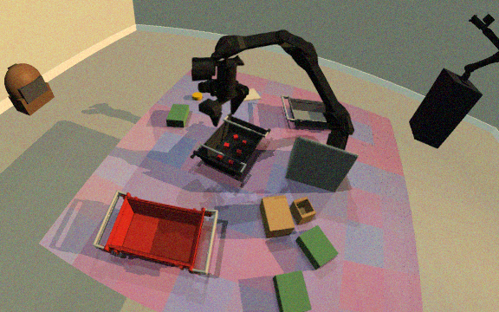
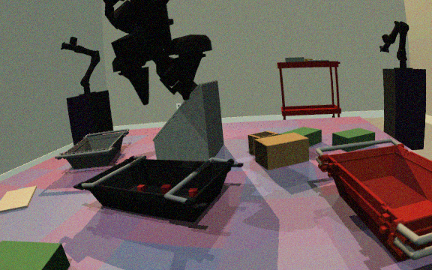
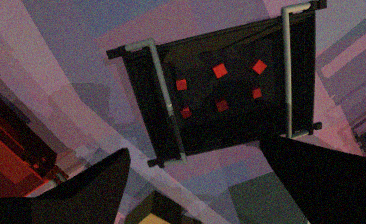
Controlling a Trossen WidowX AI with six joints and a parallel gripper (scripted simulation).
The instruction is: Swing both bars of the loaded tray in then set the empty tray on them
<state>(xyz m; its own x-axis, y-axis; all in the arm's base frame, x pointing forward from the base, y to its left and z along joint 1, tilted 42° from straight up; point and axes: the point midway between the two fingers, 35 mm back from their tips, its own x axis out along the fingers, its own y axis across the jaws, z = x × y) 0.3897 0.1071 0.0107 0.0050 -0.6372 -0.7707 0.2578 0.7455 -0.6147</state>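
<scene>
My gripper tip is 310 mm past the grey tray, 440 mm to the left of it and 150 mm above it. From my gripper tip the other things lie so: cream tile: 70 mm ahead, 460 mm to the right, 190 mm below.
</scene>
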